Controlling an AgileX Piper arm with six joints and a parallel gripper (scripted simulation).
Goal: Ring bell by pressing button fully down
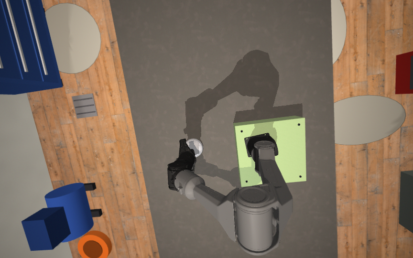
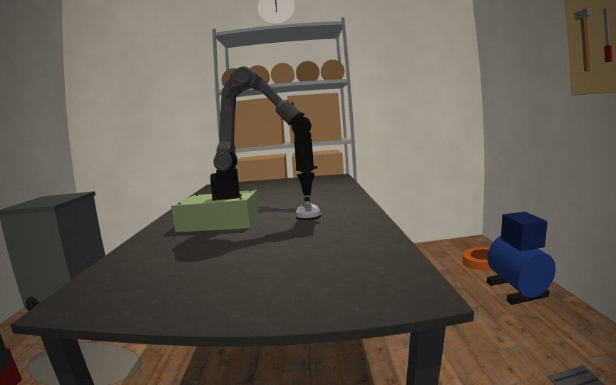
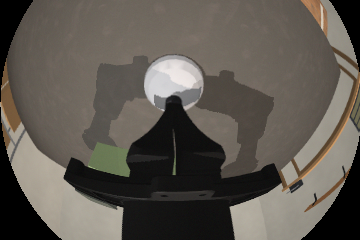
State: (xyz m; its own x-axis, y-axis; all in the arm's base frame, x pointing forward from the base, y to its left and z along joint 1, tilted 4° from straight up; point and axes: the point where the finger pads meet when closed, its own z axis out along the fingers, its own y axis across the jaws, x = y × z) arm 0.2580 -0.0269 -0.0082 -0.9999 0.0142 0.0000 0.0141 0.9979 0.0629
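My hand is 2 cm above the black button. Round my hand: bell: 4 cm below.
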